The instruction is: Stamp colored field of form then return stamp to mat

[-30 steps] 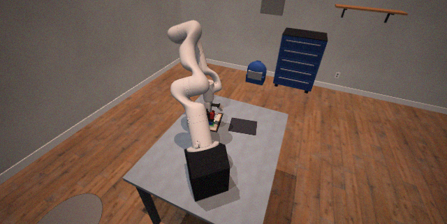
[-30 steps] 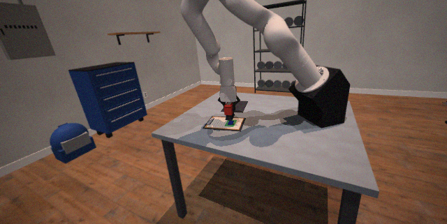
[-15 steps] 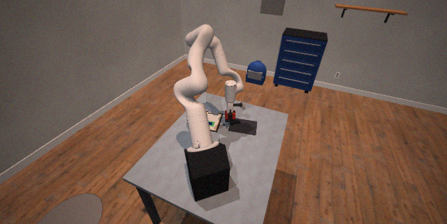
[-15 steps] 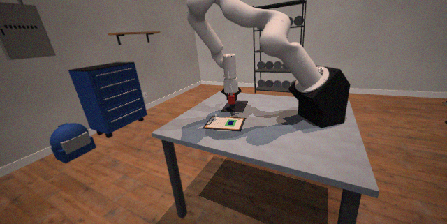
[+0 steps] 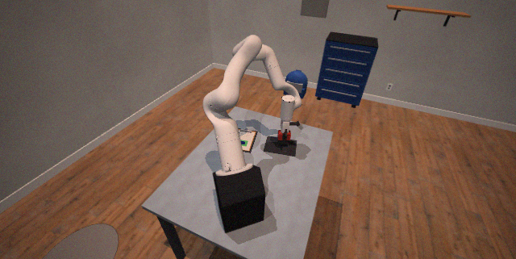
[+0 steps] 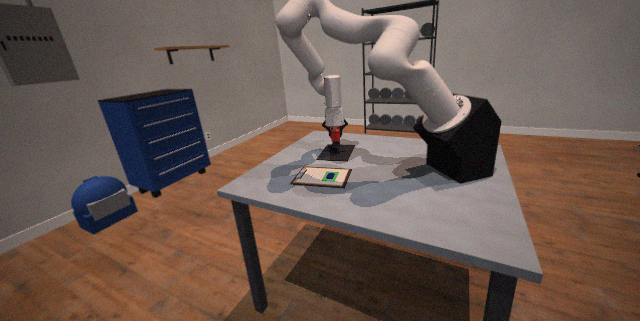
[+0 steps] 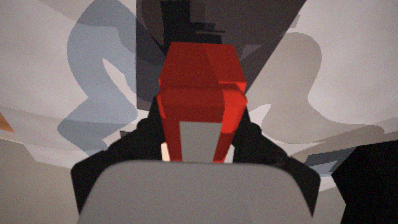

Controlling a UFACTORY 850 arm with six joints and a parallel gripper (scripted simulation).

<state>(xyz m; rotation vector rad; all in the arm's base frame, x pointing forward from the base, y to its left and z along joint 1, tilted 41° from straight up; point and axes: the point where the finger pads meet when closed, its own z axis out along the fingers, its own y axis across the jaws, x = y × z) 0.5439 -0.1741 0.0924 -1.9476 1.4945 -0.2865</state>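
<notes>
Now: hand 1 cm past the mat, 2 cm to the right of it and 10 cm above it. From my hand the other things lie so: clipboard (2 cm behind, 31 cm to the left, 10 cm below); stamp base (5 cm below); red stamp (2 cm below).
</notes>
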